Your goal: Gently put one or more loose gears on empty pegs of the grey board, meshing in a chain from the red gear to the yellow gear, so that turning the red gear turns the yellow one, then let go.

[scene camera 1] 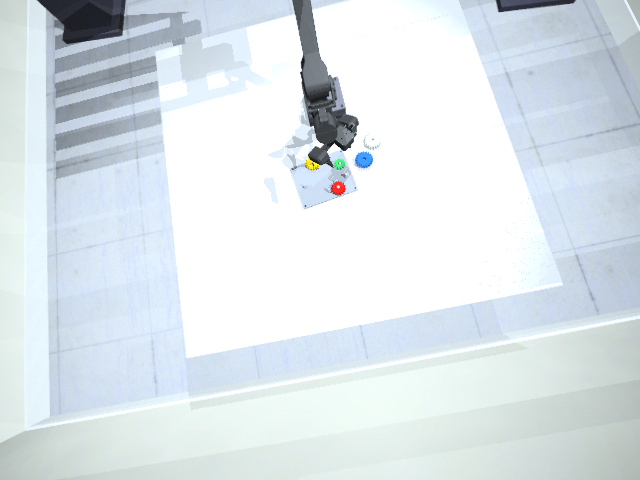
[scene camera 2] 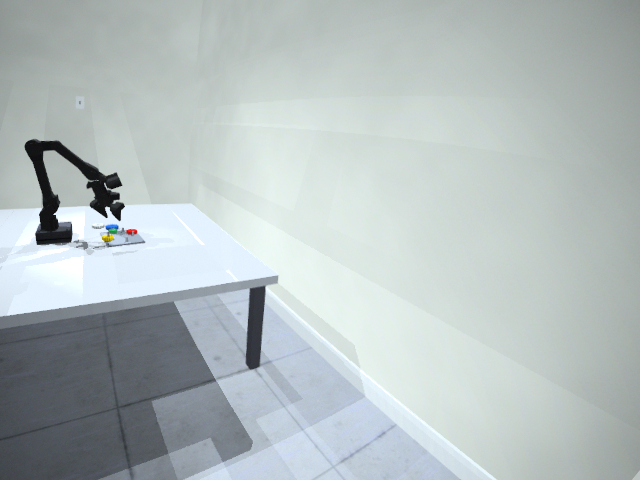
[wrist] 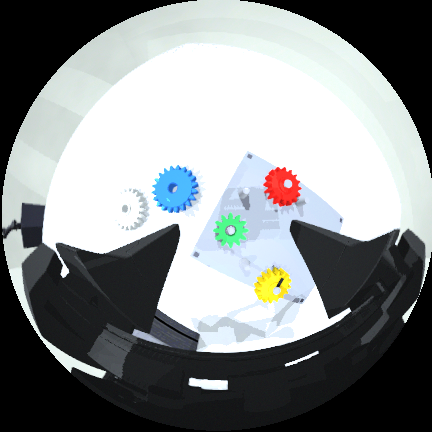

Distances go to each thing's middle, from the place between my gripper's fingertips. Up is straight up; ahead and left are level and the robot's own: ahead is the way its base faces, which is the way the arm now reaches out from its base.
My hand is 2 cm past the blue gear [wrist: 183,178], 9 cm to the right of it and 7 cm above it. From my hand the other things lie so: board with gears [scene camera 1: 318,179]: 4 cm ahead, 7 cm to the right, 6 cm below; red gear [wrist: 274,179]: 9 cm ahead, 2 cm to the right, 6 cm below; grey board [scene camera 1: 318,181]: 4 cm ahead, 7 cm to the right, 7 cm below.
